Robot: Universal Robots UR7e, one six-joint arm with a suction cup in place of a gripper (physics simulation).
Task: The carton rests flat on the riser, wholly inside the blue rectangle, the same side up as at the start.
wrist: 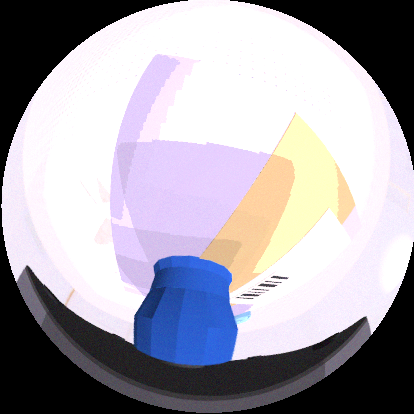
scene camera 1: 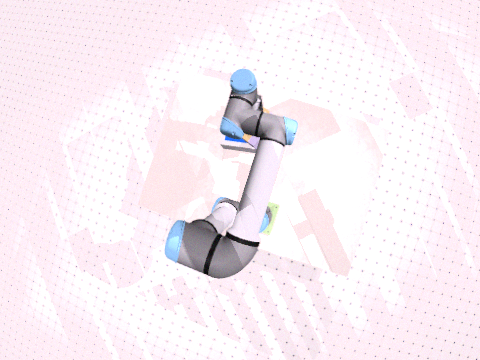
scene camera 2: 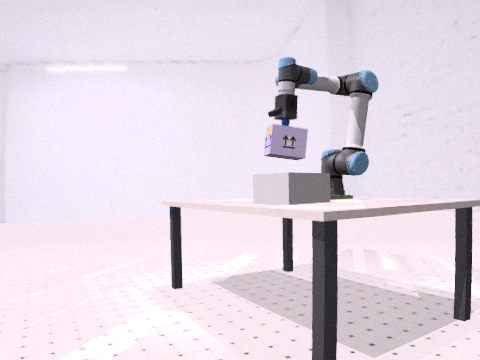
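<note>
A lilac carton with an orange tape band, a barcode label and two up arrows hangs from my suction cup, which is shut on its top face. The arrows point up and the carton looks slightly tilted in scene camera 2. It is in the air above the grey riser, with a gap between them. In scene camera 1 the arm covers most of the carton and much of the riser; a strip of the blue rectangle shows. The blue rectangle does not show in the wrist view.
The riser stands on the table, in front of the arm's base in scene camera 2. The arm's base stands on a green plate. The upper arm and forearm stretch over the table in scene camera 1.
</note>
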